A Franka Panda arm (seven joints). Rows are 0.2 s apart.
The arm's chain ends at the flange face. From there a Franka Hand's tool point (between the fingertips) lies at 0.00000 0.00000 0.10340 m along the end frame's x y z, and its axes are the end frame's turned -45 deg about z.
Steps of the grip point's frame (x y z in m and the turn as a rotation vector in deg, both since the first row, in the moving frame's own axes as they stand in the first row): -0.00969, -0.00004, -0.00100, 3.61, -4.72, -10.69; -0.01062, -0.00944, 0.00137, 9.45, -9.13, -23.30; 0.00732, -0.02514, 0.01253, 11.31, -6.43, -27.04; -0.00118, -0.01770, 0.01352, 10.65, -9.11, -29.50; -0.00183, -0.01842, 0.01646, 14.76, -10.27, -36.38; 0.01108, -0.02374, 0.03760, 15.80, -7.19, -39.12
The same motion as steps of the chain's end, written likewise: 0.00354, 0.00443, -0.00045, -0.78, -5.89, -10.69; 0.00875, -0.00351, 0.00404, 0.23, -13.14, -23.30; 0.01045, -0.02223, 0.01514, 3.45, -12.54, -27.04; 0.01101, -0.01614, 0.01653, 1.09, -13.97, -29.50; 0.01676, -0.01619, 0.02134, 3.17, -17.70, -36.38; 0.02131, -0.02419, 0.04213, 6.09, -16.26, -39.12
